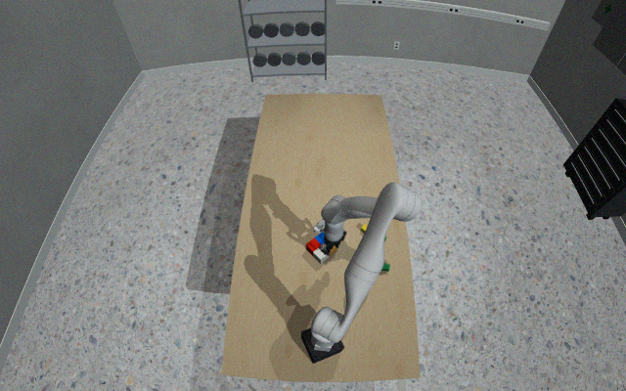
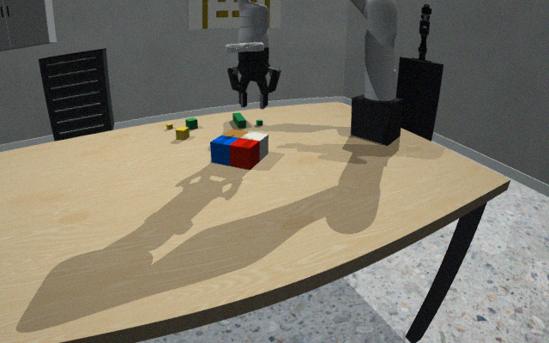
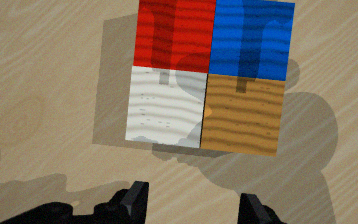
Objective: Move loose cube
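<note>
The white cube is 10 mm ahead of my hand, 50 mm to the left of it and 100 mm below it. Also, from my hand: blue cube: 90 mm ahead, 50 mm to the left, 100 mm below; long green block: 20 mm behind, 220 mm to the right, 110 mm below; red cube: 50 mm ahead, 90 mm to the left, 100 mm below.
</note>
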